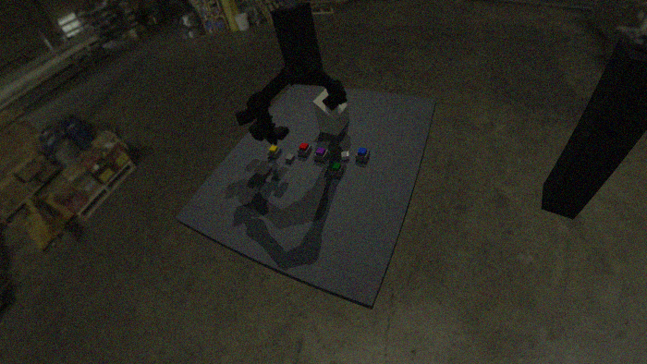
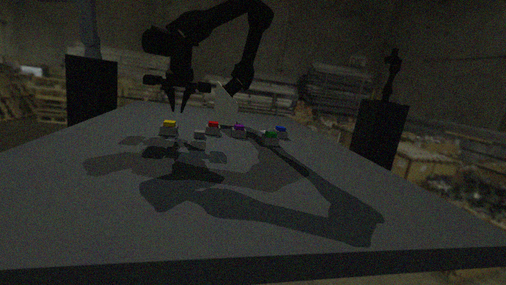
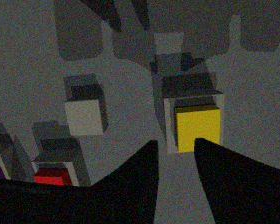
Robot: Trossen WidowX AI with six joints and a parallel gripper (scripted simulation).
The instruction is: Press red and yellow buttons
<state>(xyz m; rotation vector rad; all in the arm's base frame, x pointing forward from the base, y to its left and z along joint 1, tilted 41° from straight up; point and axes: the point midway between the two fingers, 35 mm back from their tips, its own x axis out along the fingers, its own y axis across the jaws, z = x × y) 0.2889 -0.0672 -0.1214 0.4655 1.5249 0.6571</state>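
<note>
Now: the yellow button 4 cm below my gripper tip and 2 cm to the right of it. Also, from my gripper tip: purple button (20 cm to the left, 8 cm behind, 4 cm below); then red button (11 cm to the left, 7 cm behind, 4 cm below); then small grey block (7 cm to the left, 6 cm below, 1 cm behind).
</note>
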